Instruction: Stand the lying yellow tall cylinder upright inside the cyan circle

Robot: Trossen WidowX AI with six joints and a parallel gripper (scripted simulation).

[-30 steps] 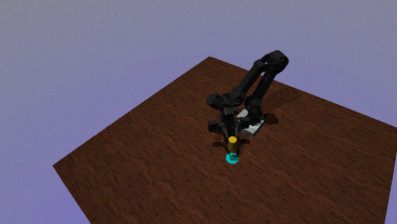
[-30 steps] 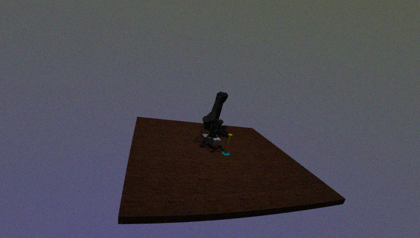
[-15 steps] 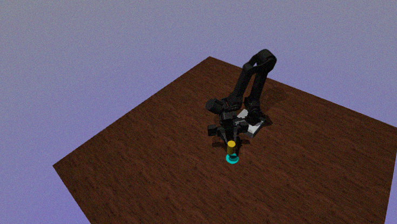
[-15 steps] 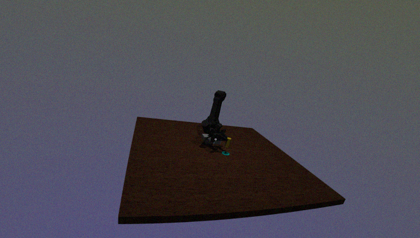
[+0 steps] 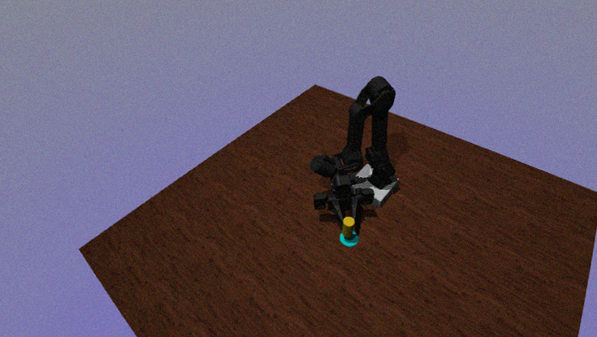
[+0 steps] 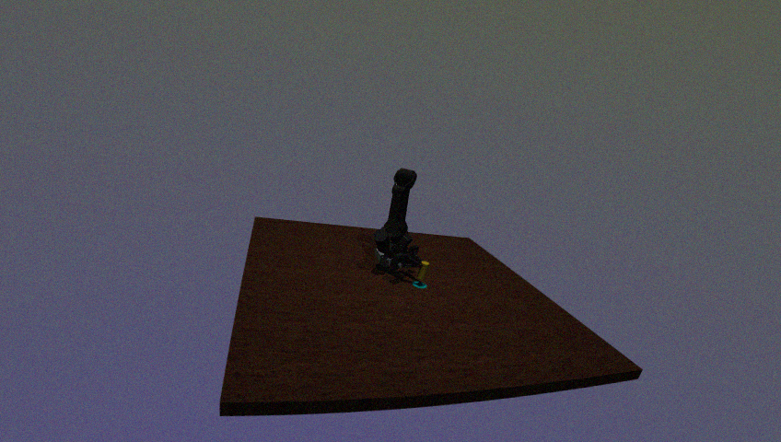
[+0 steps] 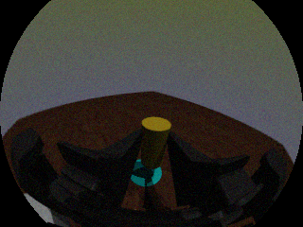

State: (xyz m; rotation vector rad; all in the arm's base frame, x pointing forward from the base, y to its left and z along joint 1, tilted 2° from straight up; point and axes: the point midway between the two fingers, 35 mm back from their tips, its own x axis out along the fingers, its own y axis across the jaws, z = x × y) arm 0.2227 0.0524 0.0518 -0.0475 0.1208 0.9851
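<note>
The cyan circle lies 9 cm below my gripper tip and 1 cm behind it. The rest, counted from my gripper tip: yellow tall cylinder 2 cm below.
</note>
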